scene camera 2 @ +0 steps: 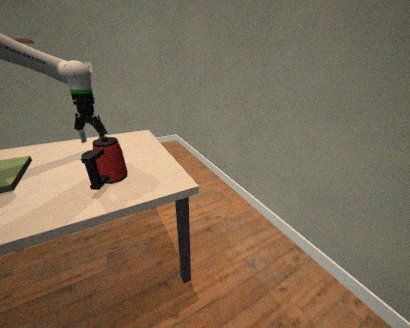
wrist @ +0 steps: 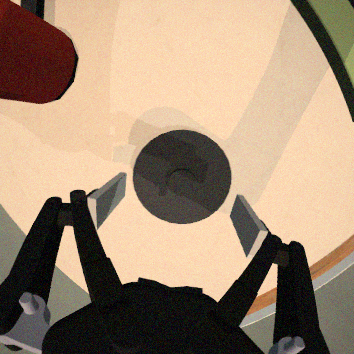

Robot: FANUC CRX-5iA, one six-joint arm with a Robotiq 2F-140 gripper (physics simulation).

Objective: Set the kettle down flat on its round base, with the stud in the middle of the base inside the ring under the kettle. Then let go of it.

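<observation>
The red kettle stands upright on the table, its black handle turned to the left in the scene view. In the wrist view it is at the upper left, apart from the base. The round dark base lies flat on the table, with a faint small circle, the stud, at its middle. In the scene view the base does not show. My gripper is open and empty, pointing down above the table behind the kettle. In the wrist view its fingers stand either side of the base's near part.
The pale table bears everything; its right edge and corner are to the right of the kettle in the scene view. A green board with a dark edge lies left of the kettle there, and at the upper right in the wrist view.
</observation>
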